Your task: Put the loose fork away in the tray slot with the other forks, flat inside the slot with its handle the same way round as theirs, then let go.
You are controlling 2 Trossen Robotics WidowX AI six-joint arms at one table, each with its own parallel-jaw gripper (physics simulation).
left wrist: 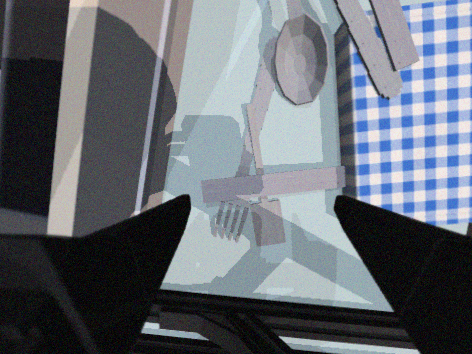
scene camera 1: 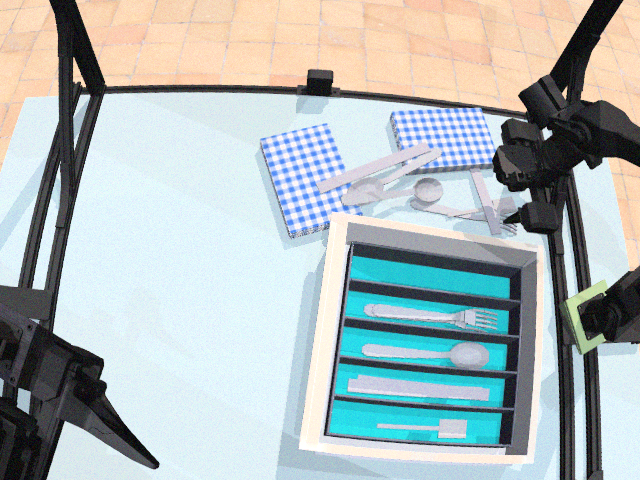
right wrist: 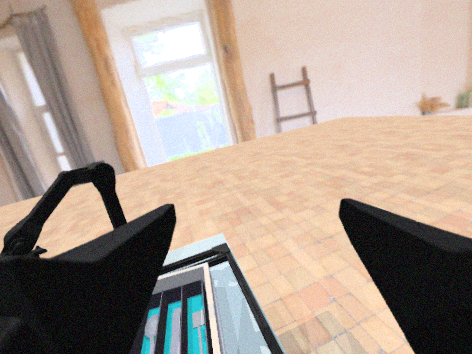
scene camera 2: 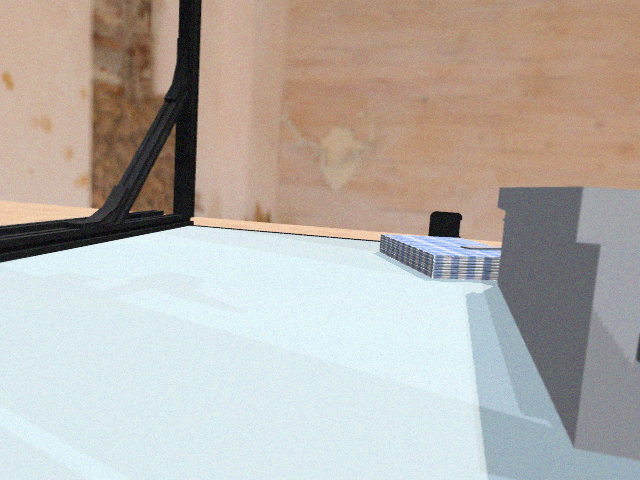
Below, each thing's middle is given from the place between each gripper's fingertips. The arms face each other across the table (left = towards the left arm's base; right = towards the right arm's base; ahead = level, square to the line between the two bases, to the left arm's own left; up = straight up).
Scene:
My right gripper is now 420 mm above the cutlery tray (scene camera 1: 376,274), 330 mm to the right of it and 180 mm past it.
My left gripper is now 230 mm short of the cutlery tray, 150 mm to the left of it and 30 mm above it.

